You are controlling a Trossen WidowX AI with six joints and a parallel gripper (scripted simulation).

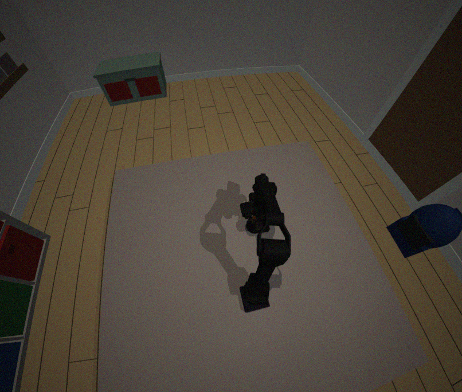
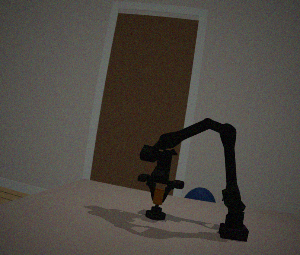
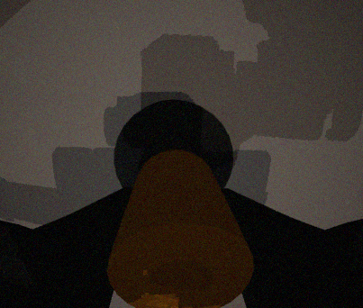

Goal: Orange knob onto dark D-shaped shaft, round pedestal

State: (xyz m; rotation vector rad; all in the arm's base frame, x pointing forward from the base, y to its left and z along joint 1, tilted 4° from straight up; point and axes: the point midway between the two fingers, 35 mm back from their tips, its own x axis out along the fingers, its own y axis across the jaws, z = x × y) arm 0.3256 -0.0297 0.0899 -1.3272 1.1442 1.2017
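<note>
My gripper tip is now 20 mm below the orange knob. The rest, counted from my gripper tip: dark round pedestal 40 mm below.
</note>
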